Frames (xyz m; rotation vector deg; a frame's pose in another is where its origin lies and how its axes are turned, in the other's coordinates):
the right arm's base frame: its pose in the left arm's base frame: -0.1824 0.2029 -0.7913 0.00 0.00 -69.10
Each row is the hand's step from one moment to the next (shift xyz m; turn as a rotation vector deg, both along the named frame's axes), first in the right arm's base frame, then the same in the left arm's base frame.
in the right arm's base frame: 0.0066 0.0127 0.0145 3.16 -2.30 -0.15
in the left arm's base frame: 0.0142 -0.0016 0.0145 -1.02 -3.77 -0.15
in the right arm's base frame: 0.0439 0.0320 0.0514 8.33 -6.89 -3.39
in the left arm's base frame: 0.0456 -0.0296 0.0514 -3.47 -10.24 -3.39
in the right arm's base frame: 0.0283 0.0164 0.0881 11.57 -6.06 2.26
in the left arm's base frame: 0.0254 -0.0206 0.0881 -1.53 -12.97 2.26
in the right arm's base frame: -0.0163 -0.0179 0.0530 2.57 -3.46 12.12
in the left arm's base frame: -0.0225 0.0088 0.0530 -2.32 -3.64 12.12
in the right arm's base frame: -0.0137 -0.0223 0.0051 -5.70 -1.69 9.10
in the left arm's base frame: -0.0257 0.0048 0.0051 -3.61 4.72 9.10
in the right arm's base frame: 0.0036 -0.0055 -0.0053 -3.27 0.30 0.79
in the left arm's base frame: -0.0039 -0.0053 -0.0053 -0.89 3.16 0.79
